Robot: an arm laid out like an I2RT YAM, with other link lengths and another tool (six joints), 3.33 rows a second.
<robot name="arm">
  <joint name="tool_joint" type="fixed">
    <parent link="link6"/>
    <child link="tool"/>
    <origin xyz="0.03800 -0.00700 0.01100" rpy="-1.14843 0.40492 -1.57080"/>
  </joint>
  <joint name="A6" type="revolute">
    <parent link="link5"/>
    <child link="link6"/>
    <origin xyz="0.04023 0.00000 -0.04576"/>
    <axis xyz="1 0 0"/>
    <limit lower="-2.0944" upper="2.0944"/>
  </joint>
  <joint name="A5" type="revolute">
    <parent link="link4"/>
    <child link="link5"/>
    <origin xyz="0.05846 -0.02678 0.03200"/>
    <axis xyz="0 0 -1"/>
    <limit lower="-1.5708" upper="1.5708"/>
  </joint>
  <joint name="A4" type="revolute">
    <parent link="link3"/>
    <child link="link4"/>
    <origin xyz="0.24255 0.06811 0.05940"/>
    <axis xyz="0 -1 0"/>
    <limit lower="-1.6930" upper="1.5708"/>
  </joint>
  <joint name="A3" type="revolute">
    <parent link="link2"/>
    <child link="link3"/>
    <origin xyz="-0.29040 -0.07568 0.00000"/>
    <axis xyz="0 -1 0"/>
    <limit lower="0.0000" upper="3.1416"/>
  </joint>
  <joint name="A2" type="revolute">
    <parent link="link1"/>
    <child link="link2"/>
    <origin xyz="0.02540 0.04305 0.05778"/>
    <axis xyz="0 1 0"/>
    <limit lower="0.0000" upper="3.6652"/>
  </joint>
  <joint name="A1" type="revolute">
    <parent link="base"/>
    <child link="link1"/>
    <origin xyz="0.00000 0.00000 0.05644"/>
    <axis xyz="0 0 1"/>
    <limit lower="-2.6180" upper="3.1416"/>
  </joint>
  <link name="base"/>
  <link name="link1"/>
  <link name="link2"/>
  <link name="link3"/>
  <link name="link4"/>
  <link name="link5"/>
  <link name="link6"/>
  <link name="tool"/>
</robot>
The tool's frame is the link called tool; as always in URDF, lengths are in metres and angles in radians.
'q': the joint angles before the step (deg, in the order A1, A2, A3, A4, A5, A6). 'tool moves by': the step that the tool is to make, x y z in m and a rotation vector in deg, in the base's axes. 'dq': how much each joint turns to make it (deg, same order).
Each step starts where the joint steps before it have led.
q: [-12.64, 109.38, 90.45, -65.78, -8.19, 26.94]
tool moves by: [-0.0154, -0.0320, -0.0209, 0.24, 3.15, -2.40]
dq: [-5.34, 0.68, -3.89, 1.05, 0.42, -3.00]
